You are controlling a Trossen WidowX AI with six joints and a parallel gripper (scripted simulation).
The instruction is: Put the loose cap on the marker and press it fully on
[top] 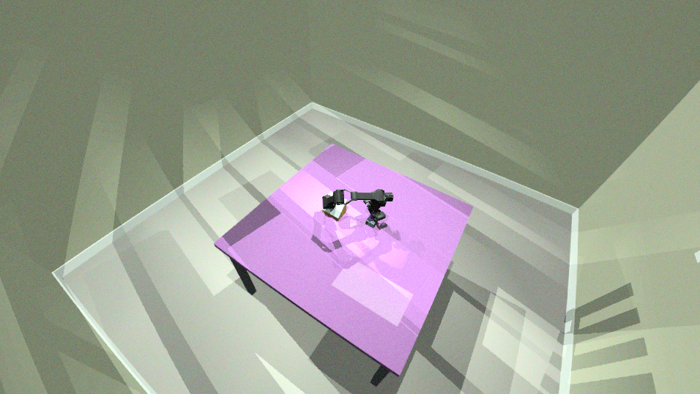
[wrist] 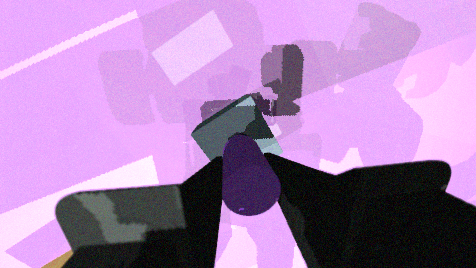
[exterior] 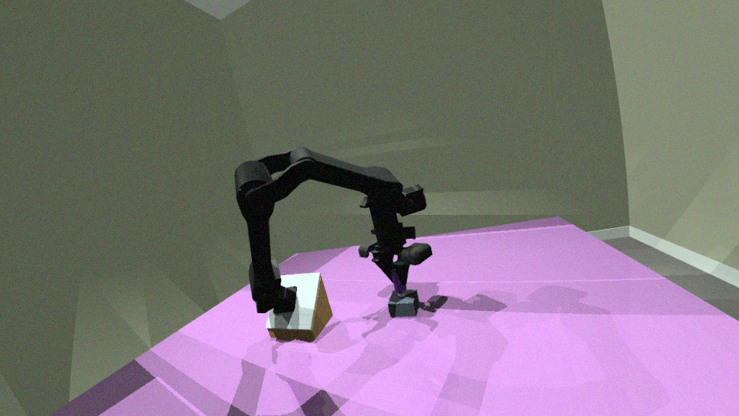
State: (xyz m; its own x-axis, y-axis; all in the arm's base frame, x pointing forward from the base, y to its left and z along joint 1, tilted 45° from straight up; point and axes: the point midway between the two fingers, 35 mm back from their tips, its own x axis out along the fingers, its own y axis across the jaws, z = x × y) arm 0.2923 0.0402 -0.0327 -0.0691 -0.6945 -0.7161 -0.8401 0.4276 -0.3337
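Now: gripper tip 1 cm below the purple cap. Round my gripper tip: dark grey-green holder block (5 cm below).
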